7 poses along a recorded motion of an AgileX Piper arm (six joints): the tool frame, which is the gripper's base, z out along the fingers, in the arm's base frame.
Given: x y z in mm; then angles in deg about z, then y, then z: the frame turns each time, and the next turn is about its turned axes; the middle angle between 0 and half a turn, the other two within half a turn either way.
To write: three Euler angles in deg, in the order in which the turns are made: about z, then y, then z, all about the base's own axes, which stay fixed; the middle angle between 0 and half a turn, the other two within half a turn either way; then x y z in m. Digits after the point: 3 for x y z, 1 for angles.
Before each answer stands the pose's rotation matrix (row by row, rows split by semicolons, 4 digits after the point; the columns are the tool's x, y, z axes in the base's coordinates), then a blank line. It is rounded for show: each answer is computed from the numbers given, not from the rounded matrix.
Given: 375 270 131 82.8 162.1 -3.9
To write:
-0.0515 -0.9979 0.0385; -0.9504 0.0608 0.3049; -0.3066 -0.0209 -0.9516

-3.9 162.1 82.8 0.375 0.270 0.131
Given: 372 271 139 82.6 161.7 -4.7
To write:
-0.0406 -0.9984 0.0404; -0.9489 0.0512 0.3114; -0.3129 -0.0257 -0.9494

-4.7 161.7 82.6 0.372 0.271 0.139
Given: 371 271 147 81.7 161.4 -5.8
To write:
-0.0361 -0.9983 0.0460; -0.9476 0.0488 0.3156; -0.3173 -0.0322 -0.9478

-5.8 161.4 81.7 0.371 0.271 0.147
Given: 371 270 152 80.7 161.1 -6.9
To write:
-0.0332 -0.9981 0.0523; -0.9463 0.0483 0.3197; -0.3216 -0.0389 -0.9461

-6.9 161.1 80.7 0.371 0.270 0.152
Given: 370 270 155 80.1 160.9 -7.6
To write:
-0.0308 -0.9979 0.0563; -0.9454 0.0473 0.3223; -0.3243 -0.0433 -0.9449

-7.6 160.9 80.1 0.370 0.270 0.155
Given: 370 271 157 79.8 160.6 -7.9
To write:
-0.0302 -0.9978 0.0588; -0.9438 0.0478 0.3269; -0.3290 -0.0457 -0.9432

-7.9 160.6 79.8 0.370 0.271 0.157
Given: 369 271 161 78.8 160.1 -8.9
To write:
-0.0287 -0.9974 0.0661; -0.9413 0.0492 0.3339; -0.3363 -0.0527 -0.9403

-8.9 160.1 78.8 0.369 0.271 0.161
